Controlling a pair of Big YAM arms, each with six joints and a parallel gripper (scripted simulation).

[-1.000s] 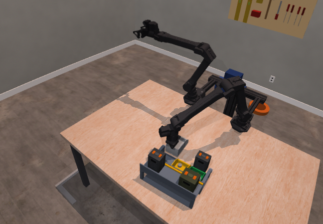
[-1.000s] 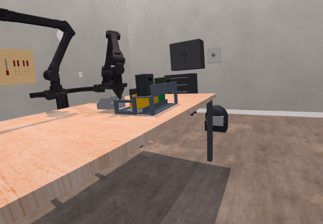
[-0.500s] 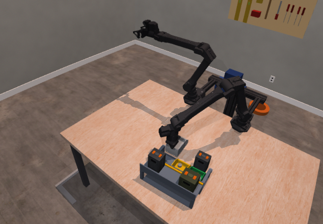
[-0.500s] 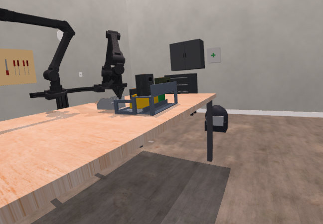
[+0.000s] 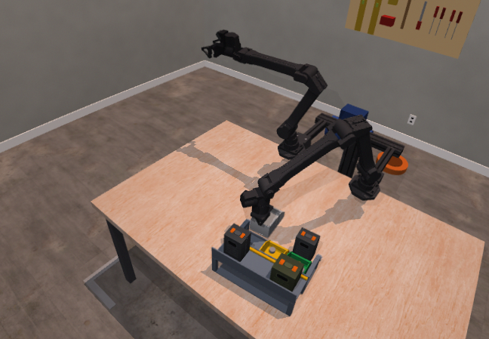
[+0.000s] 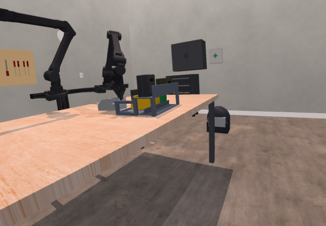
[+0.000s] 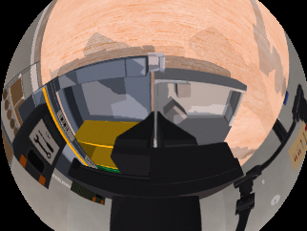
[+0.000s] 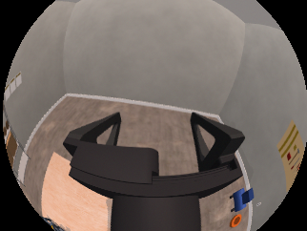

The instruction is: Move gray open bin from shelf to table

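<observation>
The gray open bin lies 8 cm behind my left hand, 3 cm below it and 1 cm to the right of it. From my left hand the other things lie so: yellow bin 14 cm to the left, 9 cm ahead, 4 cm below; gray shelf 14 cm to the left, 11 cm ahead, 2 cm below; green bin 25 cm to the left, 7 cm ahead, 4 cm below.
</observation>
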